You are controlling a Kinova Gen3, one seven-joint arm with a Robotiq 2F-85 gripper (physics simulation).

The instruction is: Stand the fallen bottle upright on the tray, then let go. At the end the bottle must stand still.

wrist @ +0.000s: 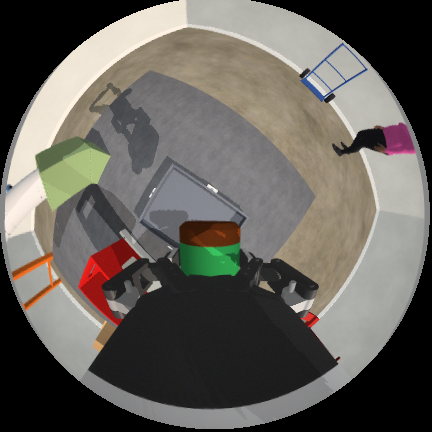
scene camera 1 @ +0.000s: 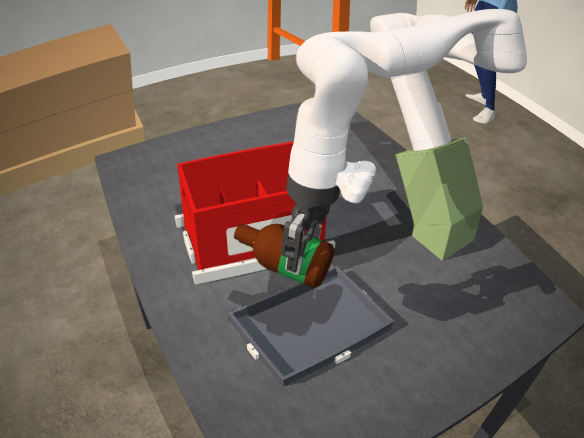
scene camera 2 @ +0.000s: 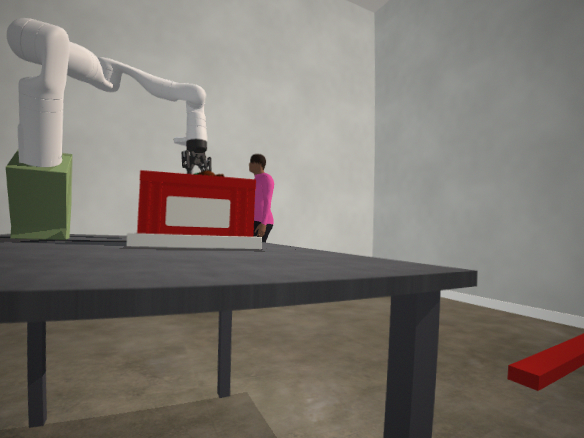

Note:
In view: the gripper (scene camera 1: 302,256), a red crate (scene camera 1: 248,187), a brown bottle (scene camera 1: 267,243) and a grey tray (scene camera 1: 300,329).
The red crate shows as well in the wrist view (wrist: 110,260). The grey tray shows as well in the wrist view (wrist: 178,197). The gripper is seen too in the wrist view (wrist: 209,255) and in scene camera 2 (scene camera 2: 198,182).

